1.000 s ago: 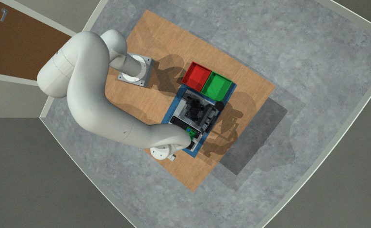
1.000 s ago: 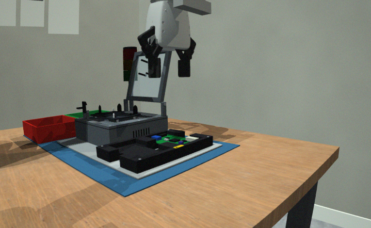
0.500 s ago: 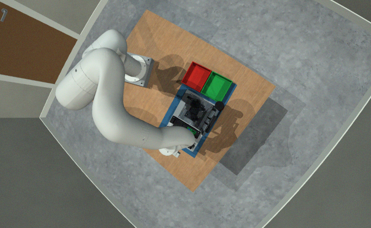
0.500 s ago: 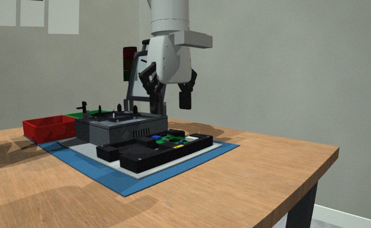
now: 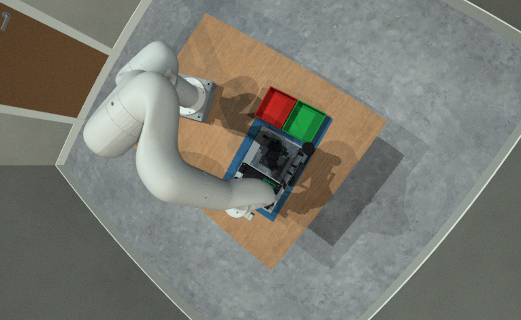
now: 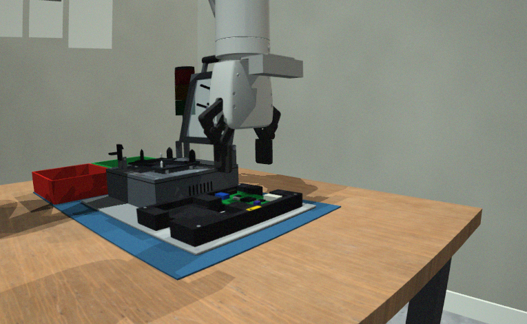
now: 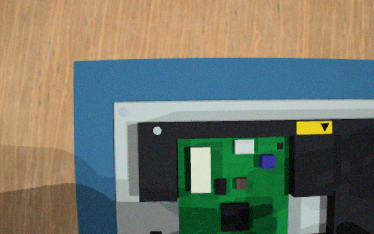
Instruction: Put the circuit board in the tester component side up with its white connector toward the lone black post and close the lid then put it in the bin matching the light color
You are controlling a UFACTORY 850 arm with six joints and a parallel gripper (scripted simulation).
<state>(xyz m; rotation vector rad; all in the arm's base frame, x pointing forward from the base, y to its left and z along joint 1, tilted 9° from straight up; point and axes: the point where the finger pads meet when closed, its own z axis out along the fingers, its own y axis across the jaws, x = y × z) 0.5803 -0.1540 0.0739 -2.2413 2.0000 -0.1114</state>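
The green circuit board is 6 cm below my hand. From my hand the other things lie so: black hook: 21 cm to the left, 13 cm behind, 1 cm above; see-through lid: 18 cm to the left, 10 cm above, 6 cm ahead; green bin: 37 cm to the left, 7 cm below, 4 cm behind.
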